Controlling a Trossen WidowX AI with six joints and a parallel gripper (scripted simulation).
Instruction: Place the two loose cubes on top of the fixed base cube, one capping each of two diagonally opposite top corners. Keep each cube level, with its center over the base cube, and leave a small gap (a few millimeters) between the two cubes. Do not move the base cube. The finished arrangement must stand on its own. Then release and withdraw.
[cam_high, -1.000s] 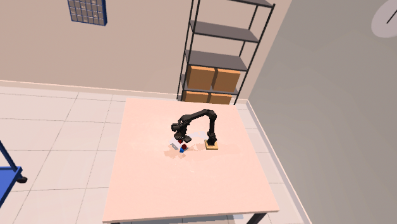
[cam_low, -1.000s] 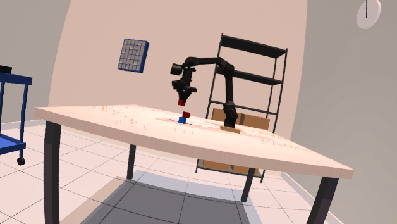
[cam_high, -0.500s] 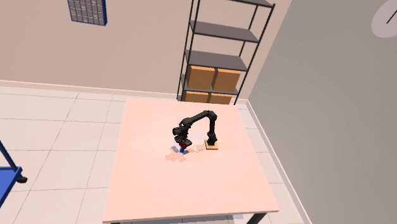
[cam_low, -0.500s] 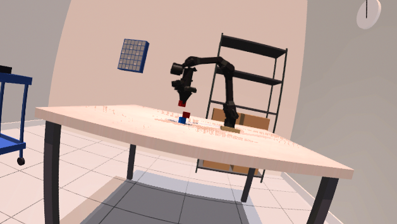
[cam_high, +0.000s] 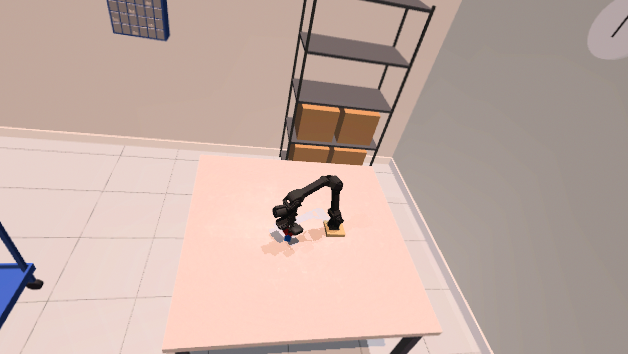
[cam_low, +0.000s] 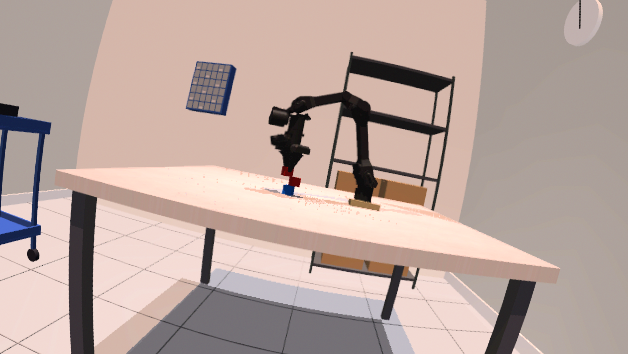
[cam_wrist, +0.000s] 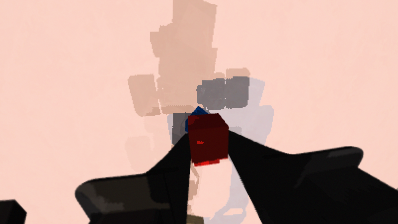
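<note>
The blue base cube lies 70 mm below my gripper tip, 20 mm behind it and 10 mm to the right of it.
</note>
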